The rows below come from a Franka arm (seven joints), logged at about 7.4 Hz.
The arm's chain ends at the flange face. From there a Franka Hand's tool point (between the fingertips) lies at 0.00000 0.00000 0.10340 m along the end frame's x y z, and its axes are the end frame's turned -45 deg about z.
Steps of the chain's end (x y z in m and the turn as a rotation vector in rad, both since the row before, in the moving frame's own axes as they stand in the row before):
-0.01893, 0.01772, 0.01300, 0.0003, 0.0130, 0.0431
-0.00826, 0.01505, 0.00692, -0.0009, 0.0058, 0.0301
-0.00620, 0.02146, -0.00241, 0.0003, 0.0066, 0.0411
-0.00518, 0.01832, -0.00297, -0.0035, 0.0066, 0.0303
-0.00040, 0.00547, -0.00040, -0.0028, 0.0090, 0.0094
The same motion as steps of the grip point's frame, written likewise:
-0.02496, 0.00009, 0.01299, -0.0090, 0.0094, 0.0431
-0.01613, 0.00530, 0.00692, -0.0047, 0.0035, 0.0301
-0.01906, 0.01126, -0.00241, -0.0045, 0.0049, 0.0411
-0.01640, 0.01003, -0.00297, -0.0071, 0.0022, 0.0303
-0.00370, 0.00445, -0.00040, -0.0083, 0.0044, 0.0094

